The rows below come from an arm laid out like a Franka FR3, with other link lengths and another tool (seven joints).
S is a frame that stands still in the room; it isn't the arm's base.
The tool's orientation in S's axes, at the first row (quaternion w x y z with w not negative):
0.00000 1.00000 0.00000 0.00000
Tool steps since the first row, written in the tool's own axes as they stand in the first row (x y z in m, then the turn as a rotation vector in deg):
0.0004 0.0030 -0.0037 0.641 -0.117 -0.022
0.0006 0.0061 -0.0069 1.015 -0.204 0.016
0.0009 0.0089 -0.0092 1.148 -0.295 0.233
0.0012 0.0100 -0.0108 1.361 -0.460 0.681
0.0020 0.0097 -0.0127 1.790 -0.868 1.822
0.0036 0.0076 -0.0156 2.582 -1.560 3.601
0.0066 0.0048 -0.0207 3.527 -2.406 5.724
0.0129 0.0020 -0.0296 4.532 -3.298 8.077
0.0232 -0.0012 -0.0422 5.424 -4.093 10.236
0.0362 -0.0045 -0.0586 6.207 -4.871 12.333
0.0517 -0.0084 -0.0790 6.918 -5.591 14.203
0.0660 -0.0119 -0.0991 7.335 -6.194 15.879
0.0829 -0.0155 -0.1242 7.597 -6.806 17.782
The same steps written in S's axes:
0.0004 -0.0030 0.0037 0.641 0.117 0.022
0.0006 -0.0061 0.0069 1.015 0.204 -0.016
0.0009 -0.0089 0.0092 1.148 0.295 -0.233
0.0012 -0.0100 0.0108 1.361 0.460 -0.681
0.0020 -0.0097 0.0127 1.790 0.868 -1.822
0.0036 -0.0076 0.0156 2.582 1.560 -3.601
0.0066 -0.0048 0.0207 3.527 2.406 -5.724
0.0129 -0.0020 0.0296 4.532 3.298 -8.077
0.0232 0.0012 0.0422 5.424 4.093 -10.236
0.0362 0.0045 0.0586 6.207 4.871 -12.333
0.0517 0.0084 0.0790 6.918 5.591 -14.203
0.0660 0.0119 0.0991 7.335 6.194 -15.879
0.0829 0.0155 0.1242 7.597 6.806 -17.782

